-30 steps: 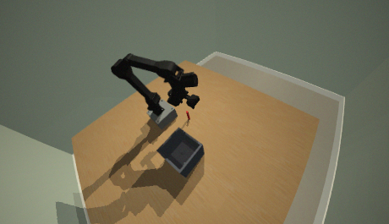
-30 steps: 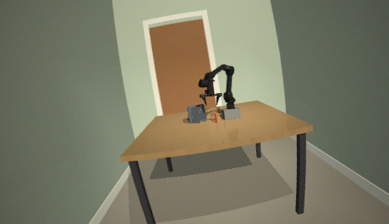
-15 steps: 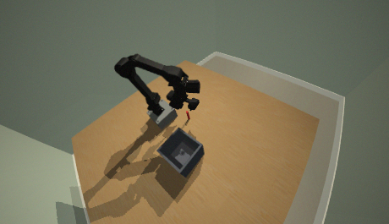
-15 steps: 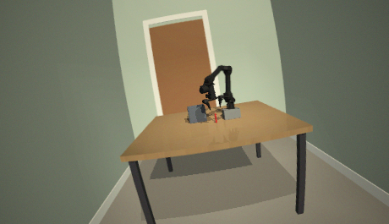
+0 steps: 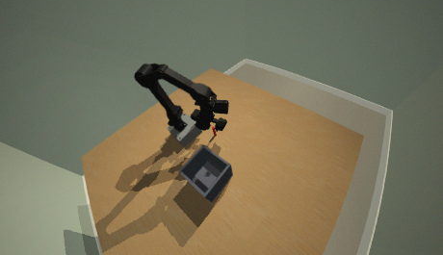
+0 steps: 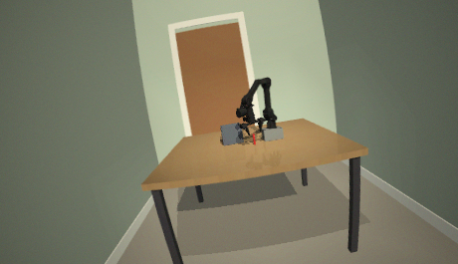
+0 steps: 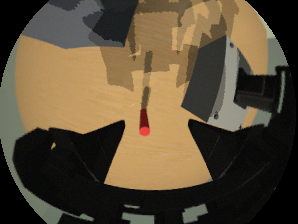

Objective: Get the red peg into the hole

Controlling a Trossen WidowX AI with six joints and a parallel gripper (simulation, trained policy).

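The red peg lies 30 mm below my gripper tip, 10 mm to the left of it and 10 mm ahead of it. From my gripper tip the other things lie so: light grey plate (190 mm to the right, 160 mm ahead, 30 mm below).
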